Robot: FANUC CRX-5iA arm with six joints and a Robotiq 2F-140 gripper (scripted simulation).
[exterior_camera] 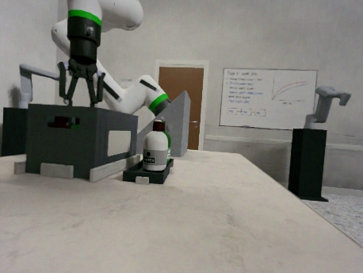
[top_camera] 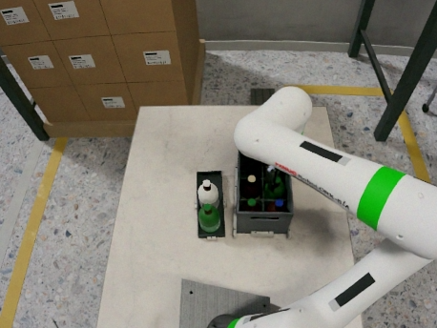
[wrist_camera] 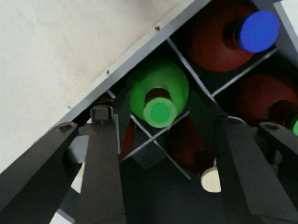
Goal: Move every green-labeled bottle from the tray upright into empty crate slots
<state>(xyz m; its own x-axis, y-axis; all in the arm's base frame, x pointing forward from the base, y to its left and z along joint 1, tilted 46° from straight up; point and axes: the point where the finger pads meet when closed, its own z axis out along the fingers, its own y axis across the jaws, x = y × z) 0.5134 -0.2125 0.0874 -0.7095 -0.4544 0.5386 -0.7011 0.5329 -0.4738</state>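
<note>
The dark crate lies 4 cm to the left of my hand and 8 cm below it. Round my hand: white-labeled bottle: 1 cm ahead, 24 cm to the left, 8 cm below; dark tray: 24 cm to the left, 15 cm below.
</note>
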